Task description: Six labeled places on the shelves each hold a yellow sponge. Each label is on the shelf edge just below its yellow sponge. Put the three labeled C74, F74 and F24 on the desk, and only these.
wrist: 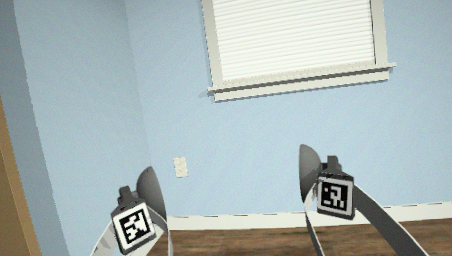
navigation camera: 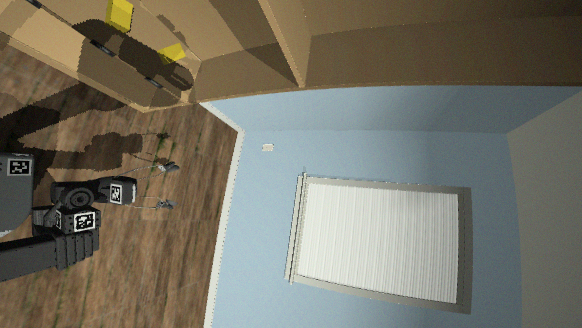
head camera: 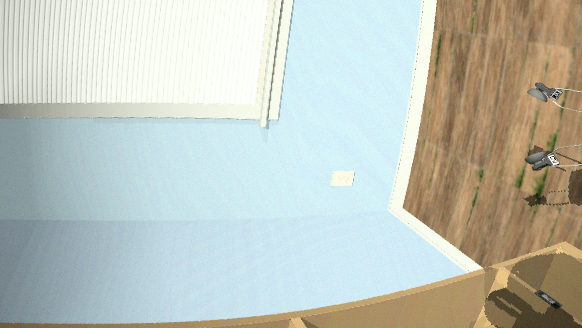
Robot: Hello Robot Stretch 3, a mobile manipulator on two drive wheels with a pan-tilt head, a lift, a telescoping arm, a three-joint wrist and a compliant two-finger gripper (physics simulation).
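Frame: origin at the robot's base, x ahead, y up, z right, level; metres.
Where they show: gripper, fingertip midpoint: (navigation camera: 177, 185) (head camera: 528, 126).
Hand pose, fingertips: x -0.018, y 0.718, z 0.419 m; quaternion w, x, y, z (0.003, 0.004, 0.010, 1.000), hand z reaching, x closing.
Note:
Things, the pixels of their centre, and the offset from my fingertips. "spot": a spot on its surface instead.
- label, surface spot: (head camera: 548, 299) spot: dx +0.407, dy -0.279, dz +0.039 m
- wall outlet, body centre: (head camera: 342, 178) (navigation camera: 268, 147) dx +0.264, dy -0.318, dz +1.220 m
My gripper (head camera: 538, 126) (navigation camera: 168, 186) (wrist: 229, 175) is open and empty, its two fingertips wide apart over the floor and facing the blue wall. Two yellow sponges (navigation camera: 119, 15) (navigation camera: 171, 53) sit on a board of a wooden shelf unit (navigation camera: 240, 72) (head camera: 400, 306) at the upper left of the navigation view. Dark labels (navigation camera: 102, 47) (navigation camera: 154, 82) are on the shelf edge by them, too oblique to read. One label (head camera: 548, 299) also shows at the lower right of the head view. The gripper is apart from the shelf unit. The desk does not show in these views.
A window with a white blind (head camera: 130, 50) (navigation camera: 380, 240) (wrist: 295, 35) is on the blue wall, with a wall outlet (head camera: 342, 178) (navigation camera: 268, 147) (wrist: 180, 167) near it. A wooden panel edge (wrist: 11, 200) stands at the wrist view's left. My arm (navigation camera: 30, 257) reaches over the wooden floor.

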